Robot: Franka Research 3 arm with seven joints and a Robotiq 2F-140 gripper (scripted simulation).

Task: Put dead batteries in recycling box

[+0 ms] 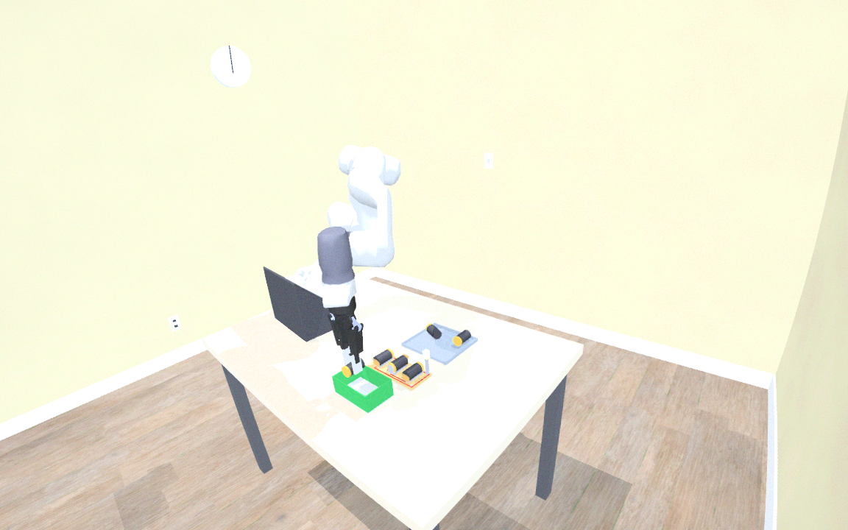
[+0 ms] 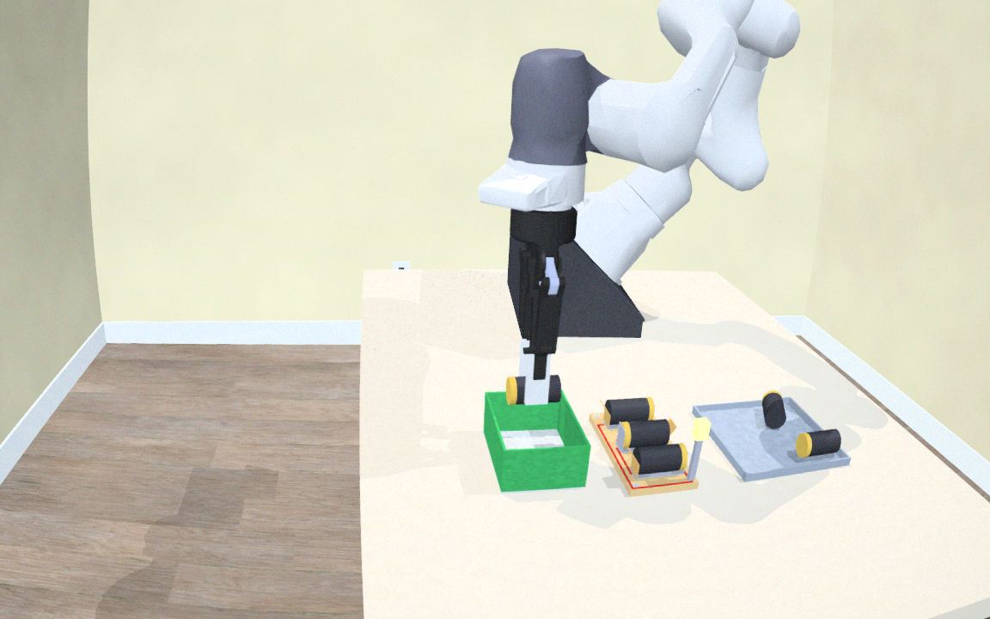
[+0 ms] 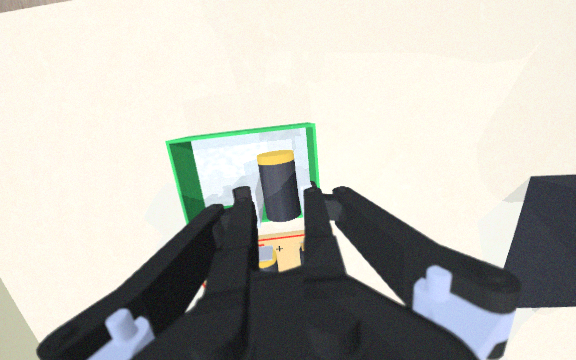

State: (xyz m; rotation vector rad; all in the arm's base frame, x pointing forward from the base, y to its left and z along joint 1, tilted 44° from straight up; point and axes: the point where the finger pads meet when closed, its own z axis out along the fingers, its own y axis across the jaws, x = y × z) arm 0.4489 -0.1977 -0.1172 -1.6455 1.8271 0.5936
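Right now my hand is 90 mm above the green recycling box and 30 mm short of it. The rest, counted from my hand: grey tray (340 mm to the left, 100 mm below, 60 mm ahead).
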